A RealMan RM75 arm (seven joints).
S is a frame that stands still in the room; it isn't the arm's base.
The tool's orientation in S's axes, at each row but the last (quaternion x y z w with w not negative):
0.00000 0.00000 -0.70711 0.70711
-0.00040 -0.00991 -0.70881 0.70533
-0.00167 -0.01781 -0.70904 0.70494
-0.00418 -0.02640 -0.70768 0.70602
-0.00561 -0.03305 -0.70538 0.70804
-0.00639 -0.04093 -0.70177 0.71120
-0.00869 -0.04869 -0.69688 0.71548
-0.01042 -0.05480 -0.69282 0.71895
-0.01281 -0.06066 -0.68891 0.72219
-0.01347 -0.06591 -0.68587 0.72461
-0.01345 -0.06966 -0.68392 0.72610
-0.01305 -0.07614 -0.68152 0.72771
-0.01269 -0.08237 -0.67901 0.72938
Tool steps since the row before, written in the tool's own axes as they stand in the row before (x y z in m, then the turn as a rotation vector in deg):
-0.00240 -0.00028 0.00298 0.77 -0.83 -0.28
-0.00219 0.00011 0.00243 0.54 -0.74 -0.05
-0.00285 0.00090 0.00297 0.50 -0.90 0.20
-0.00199 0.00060 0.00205 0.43 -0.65 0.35
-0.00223 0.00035 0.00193 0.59 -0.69 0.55
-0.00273 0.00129 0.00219 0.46 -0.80 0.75
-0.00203 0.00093 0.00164 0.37 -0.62 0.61
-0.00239 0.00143 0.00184 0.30 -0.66 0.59
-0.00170 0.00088 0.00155 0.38 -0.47 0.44
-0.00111 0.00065 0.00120 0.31 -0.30 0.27
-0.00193 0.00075 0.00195 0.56 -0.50 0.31
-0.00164 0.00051 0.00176 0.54 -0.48 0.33
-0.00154 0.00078 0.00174 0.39 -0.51 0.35
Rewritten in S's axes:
-0.00028 0.00240 0.00298 -0.83 -0.77 -0.28
0.00009 0.00222 0.00240 -0.74 -0.54 -0.05
0.00085 0.00293 0.00291 -0.91 -0.49 0.19
0.00054 0.00208 0.00198 -0.66 -0.41 0.35
0.00027 0.00233 0.00182 -0.71 -0.56 0.55
0.00115 0.00289 0.00206 -0.83 -0.42 0.74
0.00079 0.00218 0.00152 -0.65 -0.34 0.60
0.00123 0.00260 0.00169 -0.69 -0.27 0.57
0.00069 0.00189 0.00142 -0.48 -0.36 0.45
0.00050 0.00127 0.00111 -0.30 -0.30 0.28
0.00048 0.00219 0.00176 -0.49 -0.55 0.34
0.00025 0.00188 0.00157 -0.48 -0.53 0.35
0.00050 0.00181 0.00158 -0.52 -0.38 0.35

